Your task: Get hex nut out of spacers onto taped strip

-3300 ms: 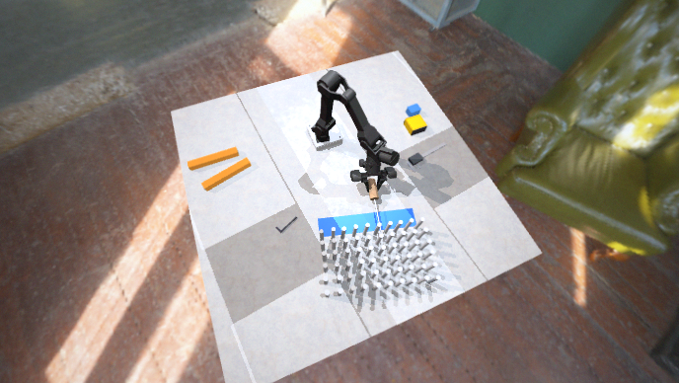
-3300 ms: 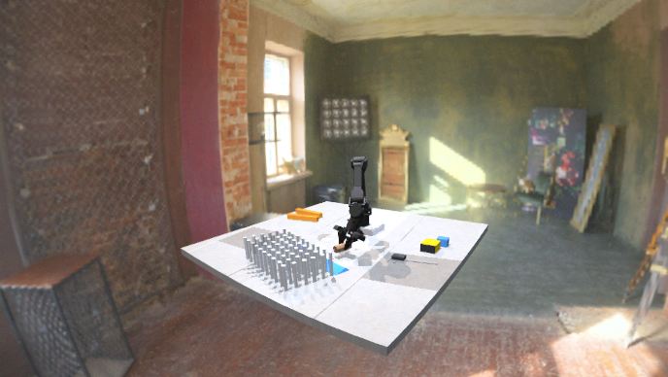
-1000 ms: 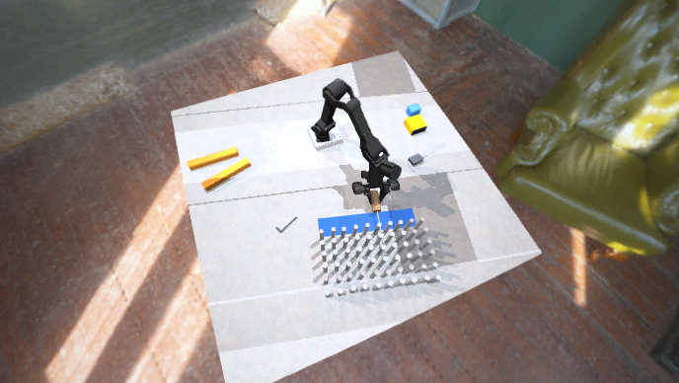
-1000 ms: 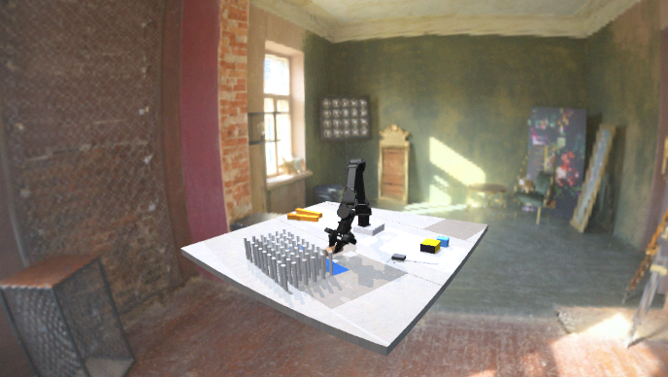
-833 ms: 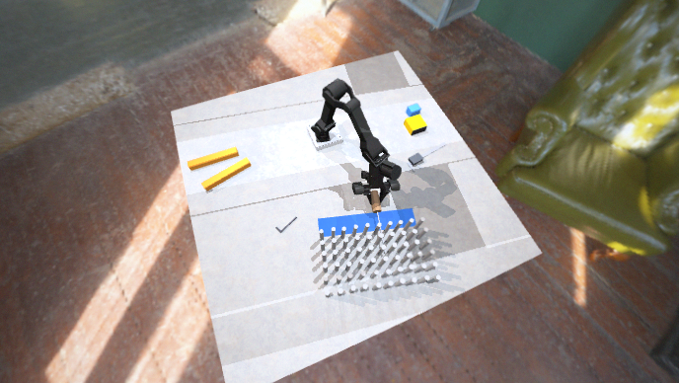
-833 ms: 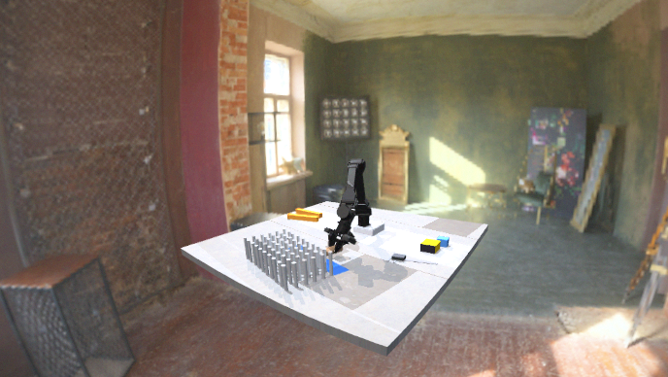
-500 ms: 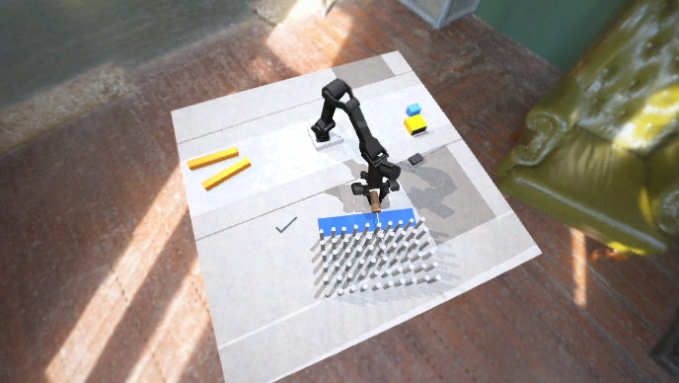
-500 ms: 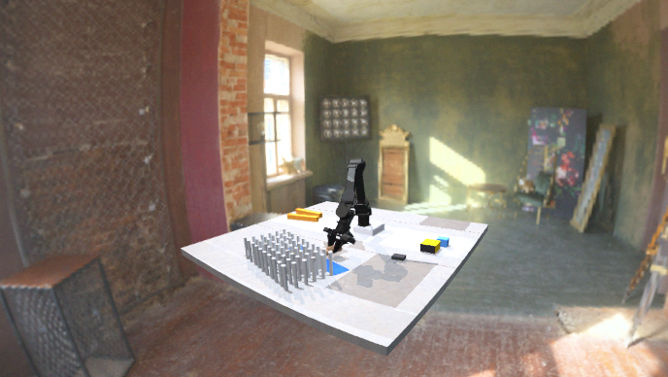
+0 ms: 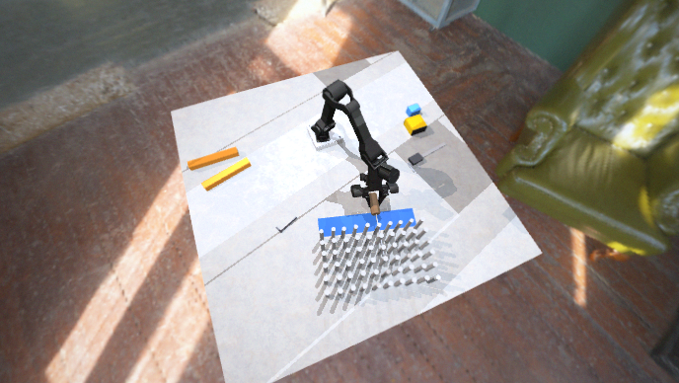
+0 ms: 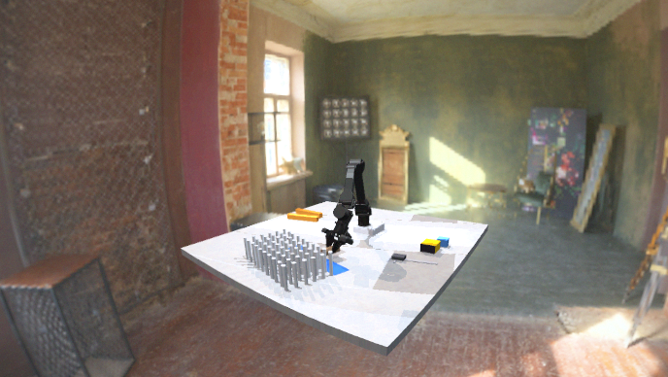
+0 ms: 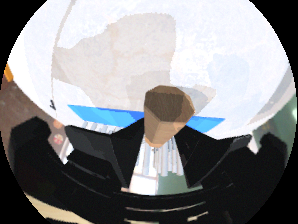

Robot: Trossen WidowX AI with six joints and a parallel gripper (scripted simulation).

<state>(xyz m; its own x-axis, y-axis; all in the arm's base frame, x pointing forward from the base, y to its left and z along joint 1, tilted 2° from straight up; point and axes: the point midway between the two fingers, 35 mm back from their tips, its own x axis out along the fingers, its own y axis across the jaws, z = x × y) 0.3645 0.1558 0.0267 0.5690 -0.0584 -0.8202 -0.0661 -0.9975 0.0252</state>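
Now: the blue taped strip 60 mm ahead of my gripper tip, 40 mm to the right of it and 30 mm below it. From my gripper tip the other things lie so: dark L-shaped hook (10 mm ahead, 380 mm to the right, 20 mm below); then blue block (480 mm behind, 330 mm to the left, 10 mm below).
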